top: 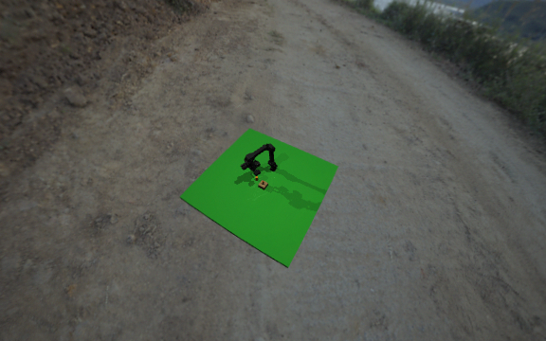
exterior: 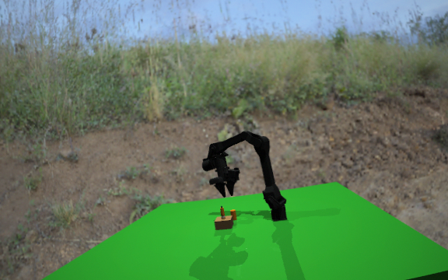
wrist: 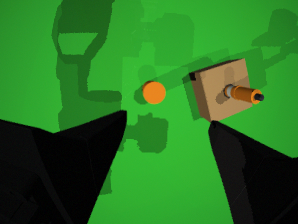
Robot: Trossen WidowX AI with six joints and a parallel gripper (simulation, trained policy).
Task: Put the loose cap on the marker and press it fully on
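The orange cap is 1 cm behind my gripper tip and 10 cm below it. The rest, counted from my gripper tip: brown holder block: 2 cm ahead, 10 cm to the left, 10 cm below.
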